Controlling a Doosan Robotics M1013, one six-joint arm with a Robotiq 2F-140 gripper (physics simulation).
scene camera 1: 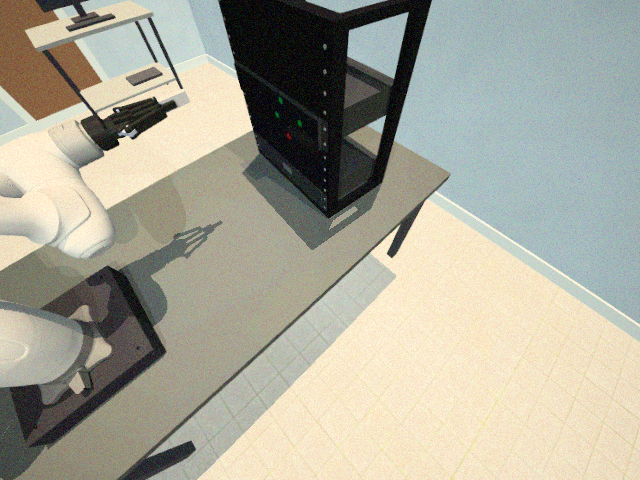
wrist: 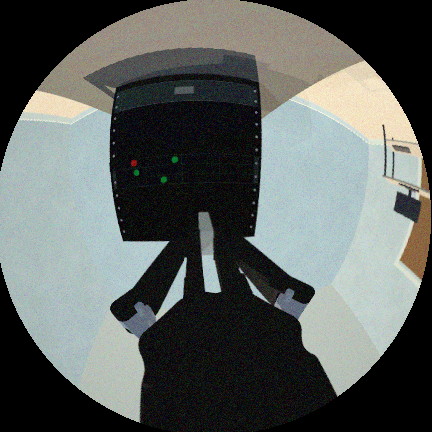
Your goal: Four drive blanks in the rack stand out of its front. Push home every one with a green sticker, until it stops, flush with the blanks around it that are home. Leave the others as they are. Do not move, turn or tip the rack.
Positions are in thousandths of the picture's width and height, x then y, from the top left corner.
Note:
In view: the gripper (scene camera 1: 291, 199) and a black rack (scene camera 1: 476, 199).
The black rack also shows in the wrist view (wrist: 418, 334). The gripper is seen too in the wrist view (wrist: 471, 510).

